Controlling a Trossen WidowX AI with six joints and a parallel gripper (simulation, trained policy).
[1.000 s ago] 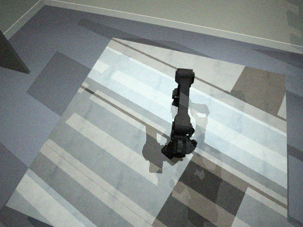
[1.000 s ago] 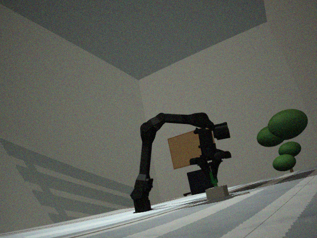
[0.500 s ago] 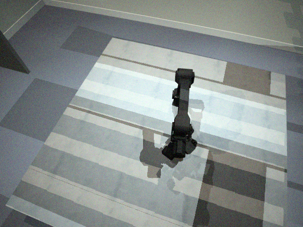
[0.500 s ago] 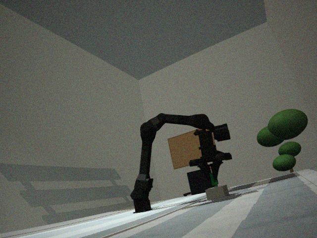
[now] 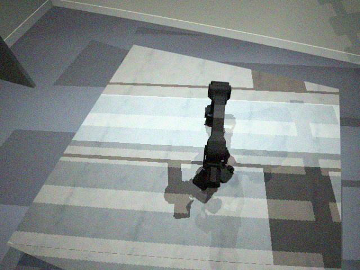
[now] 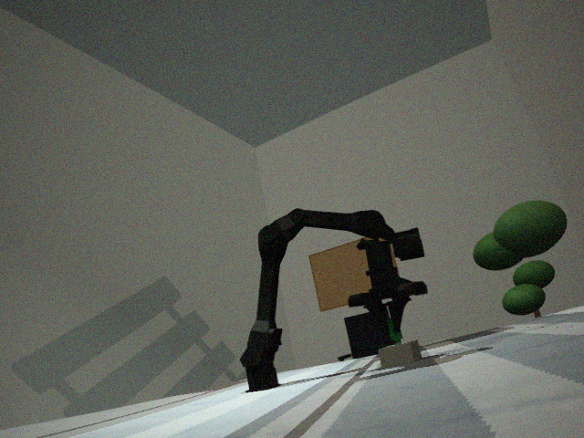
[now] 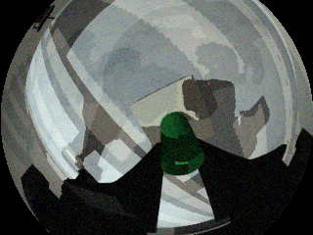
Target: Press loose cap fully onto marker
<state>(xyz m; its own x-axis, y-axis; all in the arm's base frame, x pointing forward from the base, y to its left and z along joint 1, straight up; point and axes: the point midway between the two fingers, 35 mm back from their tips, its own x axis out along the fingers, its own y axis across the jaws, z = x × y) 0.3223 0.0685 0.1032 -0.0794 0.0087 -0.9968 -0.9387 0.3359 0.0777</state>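
The green cap lies 1 cm to the left of my gripper tip and 1 cm above it. From my gripper tip the other things lie so: beige holder block 5 cm below, 1 cm to the left.
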